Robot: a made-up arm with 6 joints.
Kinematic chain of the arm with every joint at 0, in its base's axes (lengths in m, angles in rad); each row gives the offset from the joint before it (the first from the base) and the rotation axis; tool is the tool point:
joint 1: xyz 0 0 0.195 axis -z
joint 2: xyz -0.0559 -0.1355 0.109 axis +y
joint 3: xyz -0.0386 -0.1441 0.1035 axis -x
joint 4: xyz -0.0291 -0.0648 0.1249 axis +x
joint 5: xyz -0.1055 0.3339 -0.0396 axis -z
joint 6: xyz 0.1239 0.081 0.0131 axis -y
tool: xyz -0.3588 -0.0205 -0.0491
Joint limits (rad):
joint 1: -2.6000..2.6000
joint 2: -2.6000..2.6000
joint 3: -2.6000..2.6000
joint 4: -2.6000..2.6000
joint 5: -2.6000..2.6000
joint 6: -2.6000..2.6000
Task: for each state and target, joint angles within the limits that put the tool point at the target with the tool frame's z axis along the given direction. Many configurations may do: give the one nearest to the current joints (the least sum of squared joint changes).
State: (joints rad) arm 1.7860 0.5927 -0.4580 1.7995 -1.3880 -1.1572
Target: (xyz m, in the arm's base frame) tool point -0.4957 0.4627 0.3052 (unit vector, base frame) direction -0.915 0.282 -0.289
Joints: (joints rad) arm 1.8969 -0.4330 -0.8567 1.6429 -1.7314 -0.6570
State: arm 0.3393 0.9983 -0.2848 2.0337 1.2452 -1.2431
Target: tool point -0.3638 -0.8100 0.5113 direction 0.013 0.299 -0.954
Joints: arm 0.4774 1.1569 -0.4077 2.0861 0.5615 -1.3346
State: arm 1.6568 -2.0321 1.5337 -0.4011 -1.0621 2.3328
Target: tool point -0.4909 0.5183 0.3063 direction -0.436 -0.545 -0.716
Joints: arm 2.2537 -2.5884 1.7101 -0.4901 -0.2027 1.7094
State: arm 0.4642 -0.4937 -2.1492 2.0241 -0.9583 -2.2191
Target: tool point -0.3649 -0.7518 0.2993 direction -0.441 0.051 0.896
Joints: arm 0.8369 -0.9371 -1.7824 1.6175 -0.1504 -2.5821
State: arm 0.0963 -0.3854 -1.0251 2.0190 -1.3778 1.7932
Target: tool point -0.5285 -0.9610 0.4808 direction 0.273 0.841 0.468
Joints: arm 0.1807 -0.1268 -1.3201 2.2406 -1.7475 1.6247
